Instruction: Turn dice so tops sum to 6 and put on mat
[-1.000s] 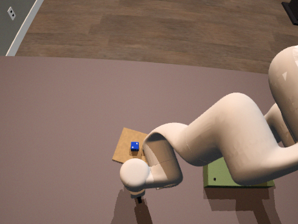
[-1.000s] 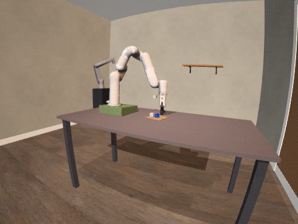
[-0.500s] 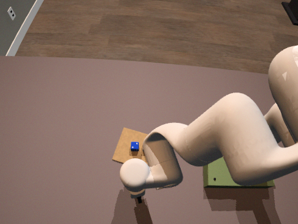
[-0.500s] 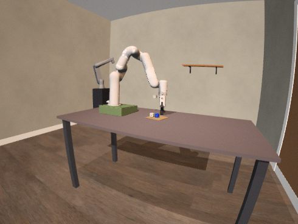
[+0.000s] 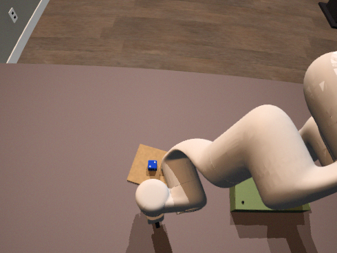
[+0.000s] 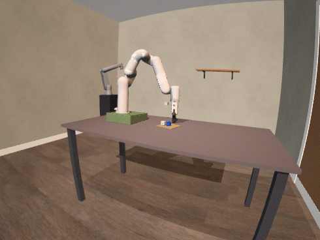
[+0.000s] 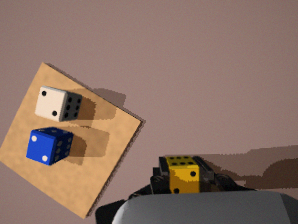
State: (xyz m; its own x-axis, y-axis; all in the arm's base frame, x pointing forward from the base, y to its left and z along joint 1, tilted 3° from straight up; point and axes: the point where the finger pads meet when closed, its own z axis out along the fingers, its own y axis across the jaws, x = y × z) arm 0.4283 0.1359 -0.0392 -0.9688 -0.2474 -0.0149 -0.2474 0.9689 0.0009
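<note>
Right now the yellow die is 10 mm below my hand. Also, from my hand: blue die (140 mm to the right); then tan mat (140 mm to the right, 20 mm below); then white die (140 mm to the right, 40 mm behind).
</note>
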